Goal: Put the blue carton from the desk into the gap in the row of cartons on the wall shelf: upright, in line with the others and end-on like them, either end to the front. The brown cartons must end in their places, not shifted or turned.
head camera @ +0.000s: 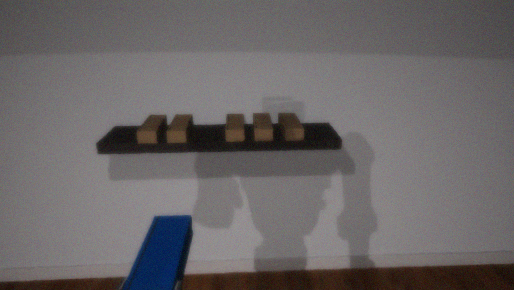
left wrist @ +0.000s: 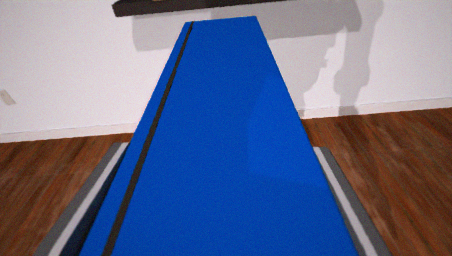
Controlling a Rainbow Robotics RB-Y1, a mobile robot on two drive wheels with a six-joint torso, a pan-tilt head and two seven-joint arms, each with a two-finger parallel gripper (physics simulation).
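The blue carton point(head camera: 162, 250) point(left wrist: 215, 100) points away from me towards the wall, long side forward, with a dark line along its left in the left wrist view. My left gripper point(head camera: 151, 285) point(left wrist: 220, 157) is shut on its near part, one finger on each side. In the head view the carton is below and in front of the wall shelf point(head camera: 210, 148) point(left wrist: 150, 7), left of centre. Brown cartons stand end-on on the shelf: two at left point(head camera: 147, 136) point(head camera: 177, 136) and three at right point(head camera: 235, 133) point(head camera: 263, 133) point(head camera: 295, 133). The gap lies between these groups. My right gripper is not in view.
The white wall point(head camera: 60, 200) point(left wrist: 60, 65) is behind the shelf, with shadows of the robot on it. A pale baseboard point(left wrist: 65, 131) runs above the brown wood floor point(head camera: 350, 282) point(left wrist: 400, 175). The desk does not show.
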